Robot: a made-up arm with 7 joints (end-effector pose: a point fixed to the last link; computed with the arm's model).
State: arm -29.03 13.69 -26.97 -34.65 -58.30 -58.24 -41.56
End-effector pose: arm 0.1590 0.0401 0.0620 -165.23 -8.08 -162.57
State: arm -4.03 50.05 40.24 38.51 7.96 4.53 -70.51
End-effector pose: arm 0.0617 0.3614 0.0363 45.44 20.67 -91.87
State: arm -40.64 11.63 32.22 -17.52 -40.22 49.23 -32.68
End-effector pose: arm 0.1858 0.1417 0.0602 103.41 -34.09 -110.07
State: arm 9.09 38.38 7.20 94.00 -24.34 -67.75 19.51
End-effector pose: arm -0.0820 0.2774 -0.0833 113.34 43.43 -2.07
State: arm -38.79 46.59 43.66 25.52 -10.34 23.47 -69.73
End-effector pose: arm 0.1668 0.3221 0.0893 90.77 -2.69 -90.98
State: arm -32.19 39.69 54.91 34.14 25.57 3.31 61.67
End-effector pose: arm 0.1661 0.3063 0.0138 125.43 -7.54 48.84
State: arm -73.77 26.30 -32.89 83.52 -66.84 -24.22 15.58
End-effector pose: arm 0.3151 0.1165 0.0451 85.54 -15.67 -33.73
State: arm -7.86 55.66 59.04 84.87 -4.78 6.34 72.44
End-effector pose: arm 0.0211 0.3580 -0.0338 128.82 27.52 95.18
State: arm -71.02 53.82 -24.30 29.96 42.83 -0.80 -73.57
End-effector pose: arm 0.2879 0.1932 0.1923 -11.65 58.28 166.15
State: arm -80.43 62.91 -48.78 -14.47 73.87 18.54 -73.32
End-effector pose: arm 0.2178 0.1007 0.2229 -96.25 40.99 80.02
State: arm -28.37 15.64 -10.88 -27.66 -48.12 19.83 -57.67
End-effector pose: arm 0.1828 0.0682 0.0416 120.45 -12.32 -169.26
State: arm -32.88 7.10 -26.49 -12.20 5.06 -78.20 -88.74
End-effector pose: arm 0.1784 0.0159 0.0622 -125.94 80.51 -74.61
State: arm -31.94 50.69 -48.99 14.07 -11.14 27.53 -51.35
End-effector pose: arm 0.1971 0.1812 -0.0229 22.26 8.77 -148.55
